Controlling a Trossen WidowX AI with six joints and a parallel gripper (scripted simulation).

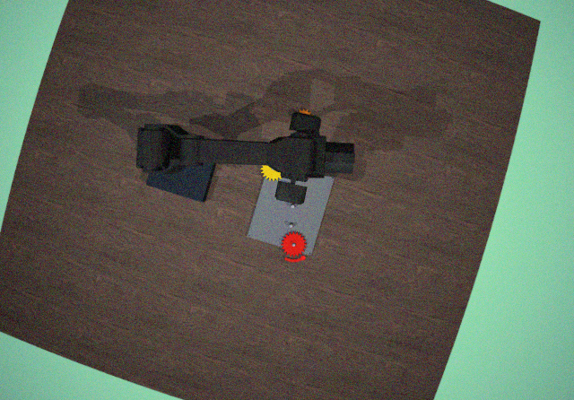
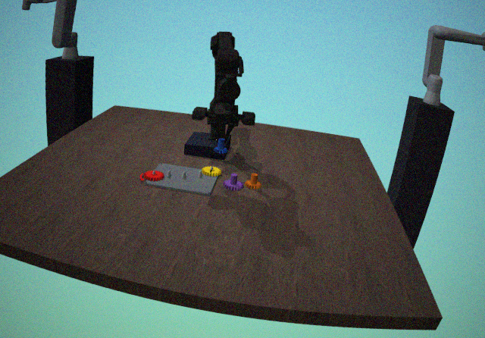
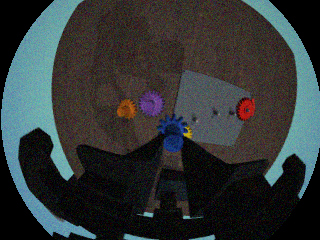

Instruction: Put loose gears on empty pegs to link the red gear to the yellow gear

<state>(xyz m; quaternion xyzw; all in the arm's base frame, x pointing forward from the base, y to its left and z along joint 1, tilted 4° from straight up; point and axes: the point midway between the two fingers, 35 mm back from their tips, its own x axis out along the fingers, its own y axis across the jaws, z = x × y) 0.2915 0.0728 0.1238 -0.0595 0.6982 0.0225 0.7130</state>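
Right now my gripper tip is 60 mm short of the red gear, 200 mm to the left of it and 120 mm above it. From my gripper tip the other things lie so: yellow gear (50 mm behind, 30 mm to the right, 120 mm below); blue gear (10 mm below); purple gear (10 mm ahead, 50 mm to the left, 120 mm below).
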